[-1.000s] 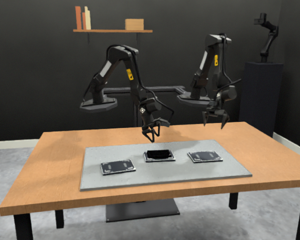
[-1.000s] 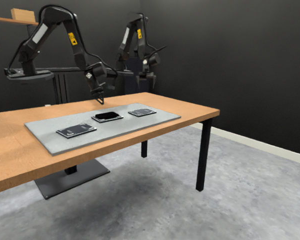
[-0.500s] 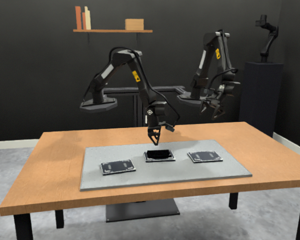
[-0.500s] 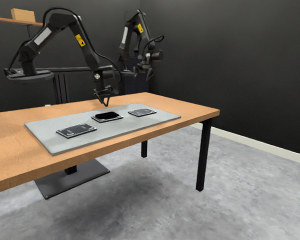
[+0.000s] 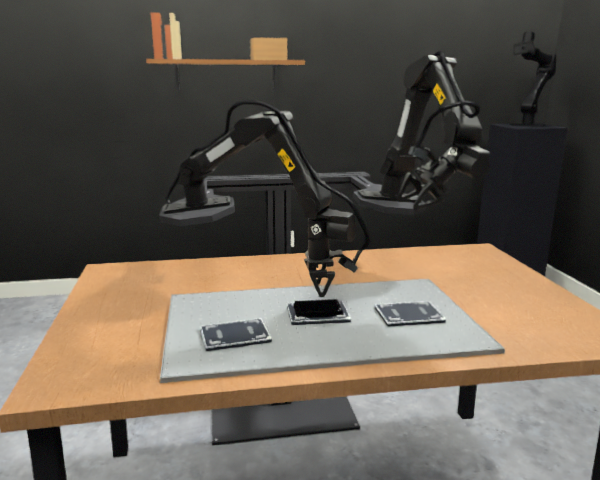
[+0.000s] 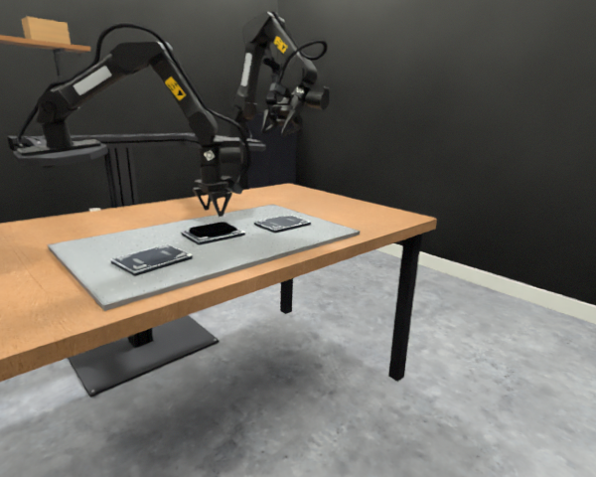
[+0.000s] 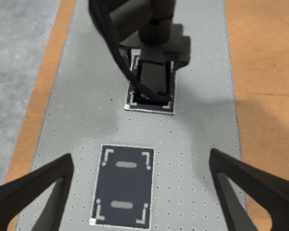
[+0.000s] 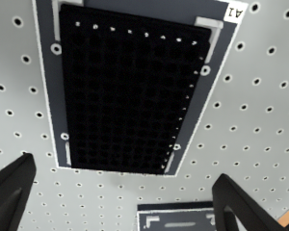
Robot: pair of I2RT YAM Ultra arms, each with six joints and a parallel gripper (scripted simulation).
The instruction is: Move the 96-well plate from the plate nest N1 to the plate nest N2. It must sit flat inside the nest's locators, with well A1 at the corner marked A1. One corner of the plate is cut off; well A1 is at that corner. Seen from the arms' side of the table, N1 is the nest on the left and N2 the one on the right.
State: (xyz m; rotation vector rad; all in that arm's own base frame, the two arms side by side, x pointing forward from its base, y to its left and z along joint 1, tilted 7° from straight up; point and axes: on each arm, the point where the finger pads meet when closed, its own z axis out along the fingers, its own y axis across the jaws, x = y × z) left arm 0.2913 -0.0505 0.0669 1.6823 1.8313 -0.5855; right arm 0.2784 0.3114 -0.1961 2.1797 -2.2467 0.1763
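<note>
Right now my right hand is 6 cm above the black 96-well plate. Also, from my right hand: plate nest: 8 cm below.
</note>
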